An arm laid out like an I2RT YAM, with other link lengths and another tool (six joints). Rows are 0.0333 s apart.
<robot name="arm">
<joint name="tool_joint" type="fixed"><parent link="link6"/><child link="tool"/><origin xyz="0.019 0.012 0.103" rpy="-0.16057 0 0.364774"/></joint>
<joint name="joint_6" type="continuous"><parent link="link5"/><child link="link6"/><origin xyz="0.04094 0 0.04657" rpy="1.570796 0 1.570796"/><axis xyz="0 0 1"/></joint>
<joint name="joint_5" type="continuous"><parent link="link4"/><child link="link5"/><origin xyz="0.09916 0.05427 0.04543" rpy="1.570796 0 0"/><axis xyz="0 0 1"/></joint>
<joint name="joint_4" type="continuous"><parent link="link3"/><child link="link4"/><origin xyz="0.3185 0.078 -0.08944" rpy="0 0 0"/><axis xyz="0 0 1"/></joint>
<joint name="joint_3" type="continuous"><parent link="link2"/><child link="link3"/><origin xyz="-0.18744 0 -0.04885" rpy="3.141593 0 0"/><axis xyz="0 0 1"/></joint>
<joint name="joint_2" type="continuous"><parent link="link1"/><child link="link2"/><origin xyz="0.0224 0.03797 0.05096" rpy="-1.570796 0 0"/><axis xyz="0 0 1"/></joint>
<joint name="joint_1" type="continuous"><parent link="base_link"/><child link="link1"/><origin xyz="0 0 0.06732" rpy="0 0 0"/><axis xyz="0 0 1"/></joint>
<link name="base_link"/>
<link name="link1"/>
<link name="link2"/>
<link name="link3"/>
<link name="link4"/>
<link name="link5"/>
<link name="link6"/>
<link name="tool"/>
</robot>
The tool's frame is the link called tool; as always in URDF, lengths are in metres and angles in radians. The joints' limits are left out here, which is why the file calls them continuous.
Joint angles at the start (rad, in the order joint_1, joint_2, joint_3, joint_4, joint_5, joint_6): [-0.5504, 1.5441, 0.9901, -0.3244, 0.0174, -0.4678]
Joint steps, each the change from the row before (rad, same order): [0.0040, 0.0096, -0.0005, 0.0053, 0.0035, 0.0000]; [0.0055, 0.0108, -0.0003, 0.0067, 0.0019, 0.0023]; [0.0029, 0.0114, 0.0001, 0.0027, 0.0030, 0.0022]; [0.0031, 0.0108, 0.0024, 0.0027, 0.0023, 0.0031]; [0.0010, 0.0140, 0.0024, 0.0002, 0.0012, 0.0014]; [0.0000, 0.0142, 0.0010, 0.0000, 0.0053, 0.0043]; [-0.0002, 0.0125, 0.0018, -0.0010, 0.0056, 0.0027]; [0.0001, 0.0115, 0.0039, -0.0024, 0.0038, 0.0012]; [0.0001, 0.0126, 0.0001, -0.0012, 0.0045, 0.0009]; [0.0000, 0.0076, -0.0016, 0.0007, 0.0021, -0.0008]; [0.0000, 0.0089, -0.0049, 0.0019, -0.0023, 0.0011]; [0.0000, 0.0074, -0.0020, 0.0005, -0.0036, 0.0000]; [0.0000, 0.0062, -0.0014, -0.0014, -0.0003, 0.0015]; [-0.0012, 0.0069, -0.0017, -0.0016, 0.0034, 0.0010]
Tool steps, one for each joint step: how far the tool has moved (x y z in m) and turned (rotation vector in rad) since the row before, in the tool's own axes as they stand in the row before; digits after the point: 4 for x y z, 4 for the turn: [-0.0018, 0.0019, 0.0031, -0.0048, 0.0010, -0.0031]; [-0.0027, 0.0019, 0.0034, -0.0041, -0.0017, -0.0023]; [-0.0014, 0.0030, 0.0037, -0.0086, 0.0004, -0.0002]; [-0.0015, 0.0017, 0.0029, -0.0056, -0.0003, 0.0005]; [-0.0008, 0.0033, 0.0042, -0.0114, -0.0005, 0.0002]; [0.0002, 0.0043, 0.0046, -0.0136, 0.0034, 0.0045]; [0.0004, 0.0036, 0.0038, -0.0122, 0.0042, 0.0031]; [0.0001, 0.0025, 0.0031, -0.0103, 0.0027, 0.0011]; [0.0000, 0.0044, 0.0043, -0.0140, 0.0032, 0.0007]; [-0.0001, 0.0031, 0.0030, -0.0086, 0.0015, -0.0010]; [-0.0010, 0.0048, 0.0043, -0.0116, -0.0033, 0.0000]; [-0.0010, 0.0032, 0.0031, -0.0086, -0.0042, -0.0011]; [-0.0004, 0.0030, 0.0026, -0.0089, -0.0012, 0.0009]; [0.0006, 0.0035, 0.0029, -0.0105, 0.0029, 0.0020]
